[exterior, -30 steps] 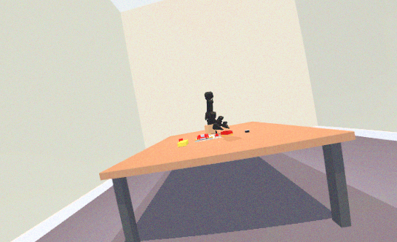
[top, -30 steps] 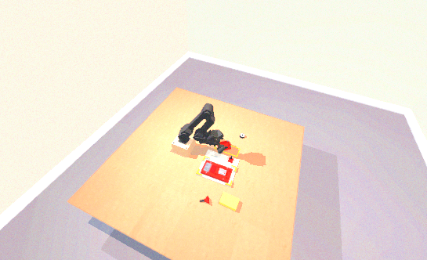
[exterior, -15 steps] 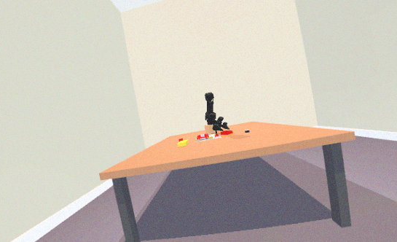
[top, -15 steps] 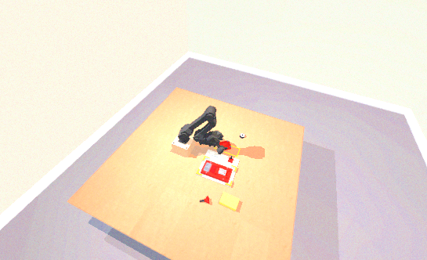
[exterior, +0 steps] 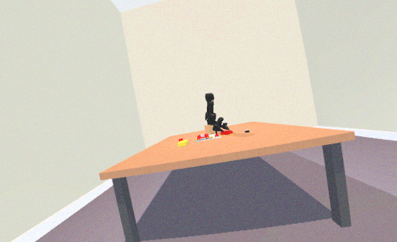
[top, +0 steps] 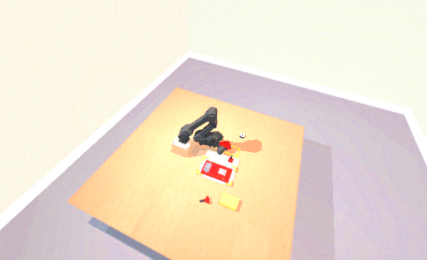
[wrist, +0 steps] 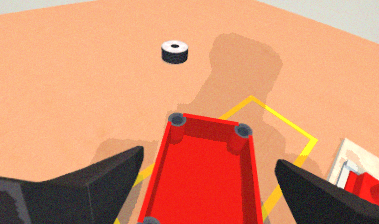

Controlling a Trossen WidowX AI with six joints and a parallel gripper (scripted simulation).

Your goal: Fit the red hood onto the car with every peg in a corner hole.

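The red hood lies 20 mm below my gripper tip. The rest, counted from my gripper tip: black-and-white wheel 160 mm to the left, 90 mm ahead, 20 mm below; then yellow block 390 mm to the right, 190 mm ahead, 20 mm below; then white jig board 200 mm to the right, 40 mm ahead, 20 mm below.
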